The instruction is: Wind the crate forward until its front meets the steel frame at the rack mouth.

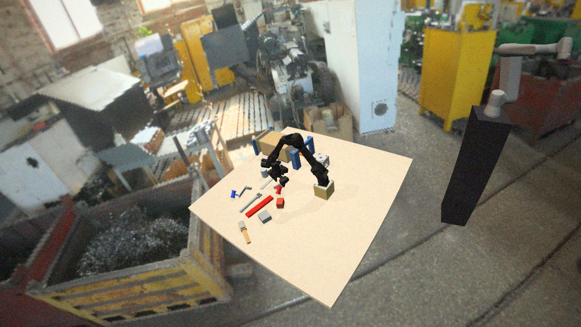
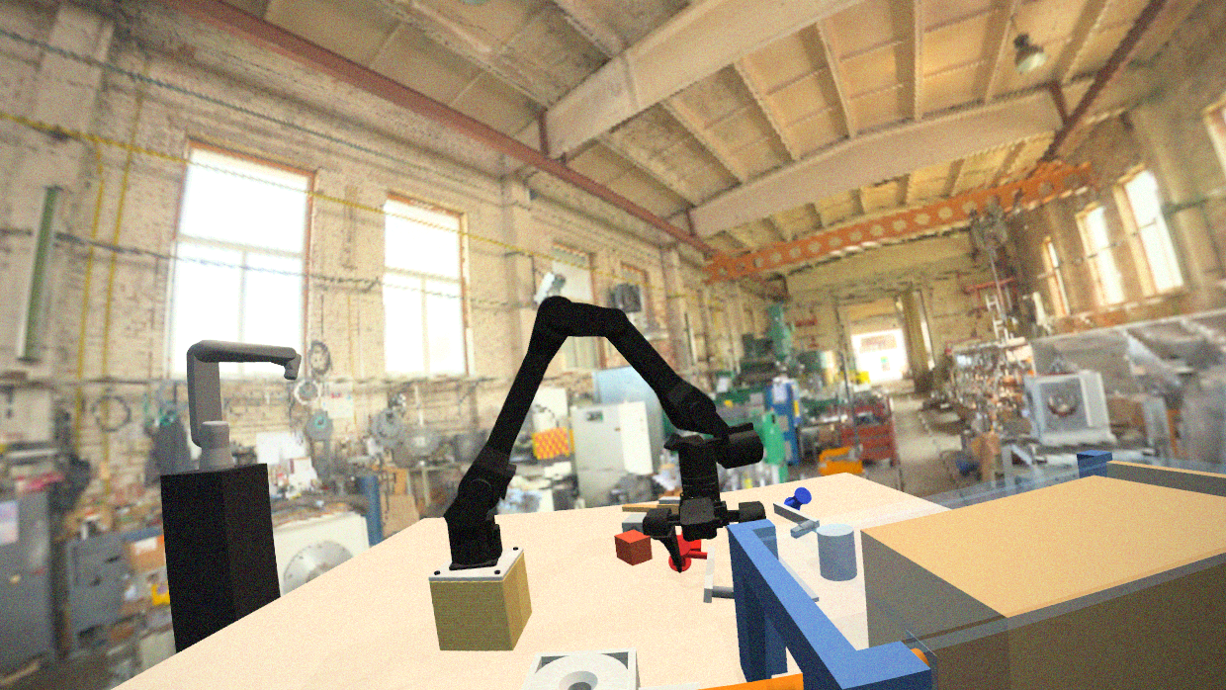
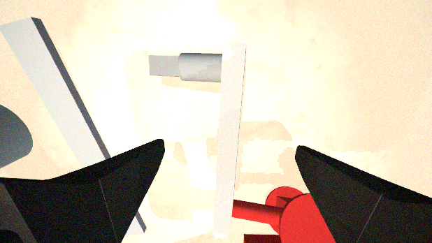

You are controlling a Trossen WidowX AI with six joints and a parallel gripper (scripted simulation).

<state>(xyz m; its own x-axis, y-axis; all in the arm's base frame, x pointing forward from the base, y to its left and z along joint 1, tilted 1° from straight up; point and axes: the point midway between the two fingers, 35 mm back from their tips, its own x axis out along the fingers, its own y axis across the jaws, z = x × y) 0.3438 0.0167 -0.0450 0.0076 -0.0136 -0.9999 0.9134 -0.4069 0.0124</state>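
Right now my gripper tip is 1 cm to the right of the red-knobbed winch handle. The rest, counted from my gripper tip: grey bar: 12 cm ahead, 3 cm to the right, 2 cm below; then red bar: 23 cm to the left, 5 cm ahead, 1 cm below; then red knob: 6 cm to the left, 1 cm behind, 1 cm above.
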